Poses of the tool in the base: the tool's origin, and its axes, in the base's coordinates. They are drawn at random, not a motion.
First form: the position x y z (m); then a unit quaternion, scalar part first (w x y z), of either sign.
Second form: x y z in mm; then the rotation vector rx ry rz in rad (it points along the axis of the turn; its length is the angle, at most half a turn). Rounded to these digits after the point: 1 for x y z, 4 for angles.
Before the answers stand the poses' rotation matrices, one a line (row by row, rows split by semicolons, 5 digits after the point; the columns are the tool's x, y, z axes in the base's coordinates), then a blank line. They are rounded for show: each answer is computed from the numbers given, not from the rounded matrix.
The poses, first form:
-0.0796 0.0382 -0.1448 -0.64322 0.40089 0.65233 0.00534
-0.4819 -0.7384 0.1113 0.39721 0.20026 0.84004 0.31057
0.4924 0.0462 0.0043 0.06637 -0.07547 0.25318 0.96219
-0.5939 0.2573 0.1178 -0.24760 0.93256 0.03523 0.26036
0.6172 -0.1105 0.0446 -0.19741 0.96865 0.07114 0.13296
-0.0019 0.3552 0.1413 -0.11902 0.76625 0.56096 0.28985
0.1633 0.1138 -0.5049 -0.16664 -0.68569 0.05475 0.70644
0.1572 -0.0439 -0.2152 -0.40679 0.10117 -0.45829 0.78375
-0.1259 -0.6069 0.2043 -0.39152 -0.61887 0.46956 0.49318
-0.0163 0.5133 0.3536 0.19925 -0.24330 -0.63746 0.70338
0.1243 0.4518 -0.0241 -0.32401 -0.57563 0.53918 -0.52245
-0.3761 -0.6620 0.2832 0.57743 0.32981 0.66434 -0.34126
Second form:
0.14888 0.52989 -0.83490; 0.51615 0.67852 0.52268; 0.84346 -0.50875 -0.17249
-0.60424 0.08973 0.79173; 0.58318 0.72688 0.36269; -0.54295 0.68087 -0.49154
-0.97980 -0.16593 -0.11162; 0.08951 -0.86299 0.49723; -0.17884 0.47719 0.86041
0.86194 0.19464 0.46816; -0.06322 -0.87491 0.48015; 0.50305 -0.44346 -0.74181
0.95452 0.19032 0.22950; 0.08532 -0.91194 0.40136; 0.28567 -0.36353 -0.88670
0.20262 0.92867 0.31067; 0.79068 -0.34231 0.50759; 0.57773 0.14279 -0.80364
-0.00412 0.16036 -0.98705; -0.31053 -0.93847 -0.15117; -0.95056 0.30588 0.05366
-0.64858 0.54491 0.53144; -0.73037 -0.24899 -0.63606; -0.21427 -0.80067 0.55947
0.07257 -0.19501 -0.97811; -0.96737 -0.25245 -0.02144; -0.24274 0.94775 -0.20697
-0.80221 0.02989 -0.59630; 0.59049 -0.10788 -0.79980; -0.08824 -0.99371 0.06889
-0.12734 -0.95929 0.25208; -0.28218 -0.20861 -0.93641; 0.95087 -0.19037 -0.24413
-0.11561 0.83231 0.54211; 0.04410 0.54954 -0.83430; -0.99232 -0.07254 -0.10024

-79.6 38.2 -144.8 -0.9132 -1.4860 -0.0122
-481.9 -738.4 111.3 0.5073 2.1279 0.7867
492.4 46.2 4.3 -0.2276 0.7634 2.9014
-593.9 257.3 117.8 -2.5422 -0.0960 -0.7098
617.2 -110.5 44.6 -2.7115 -0.1991 -0.3722
-1.9 355.2 141.3 -2.2403 -1.6401 -0.8475
163.3 113.8 -504.9 1.9519 -0.1558 -2.0109
157.2 -43.9 -215.2 -0.2551 1.1557 -1.9765
-125.9 -606.9 204.3 1.5718 -1.1926 -1.2526
-16.3 513.3 353.6 -0.6804 -1.7826 1.9670
124.3 451.8 -24.1 1.5100 -1.4144 1.3705
-376.1 -662.0 283.2 0.7717 1.5545 -0.7985

